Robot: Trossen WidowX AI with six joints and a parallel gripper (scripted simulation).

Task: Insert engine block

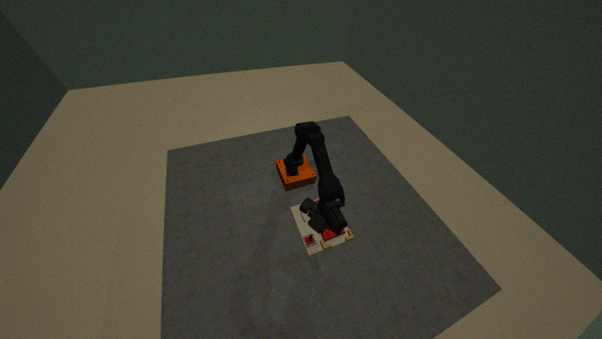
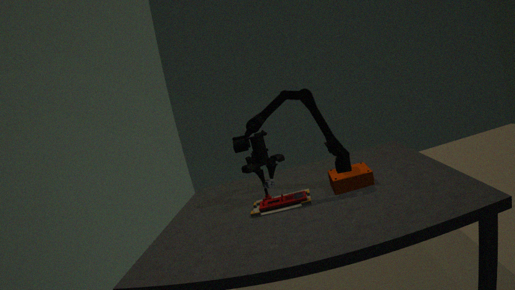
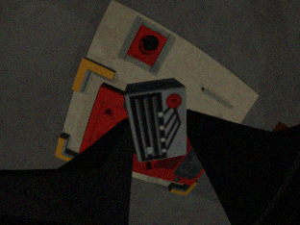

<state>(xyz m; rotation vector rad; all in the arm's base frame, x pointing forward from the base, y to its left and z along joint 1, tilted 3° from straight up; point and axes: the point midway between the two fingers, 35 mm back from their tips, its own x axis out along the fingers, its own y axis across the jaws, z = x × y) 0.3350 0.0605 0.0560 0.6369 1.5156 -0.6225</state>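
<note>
The black post is 60 mm below my gripper tip, 40 mm to the right of it and 30 mm ahead of it. From my gripper tip the other things lie so: grey engine block: 10 mm below.
</note>
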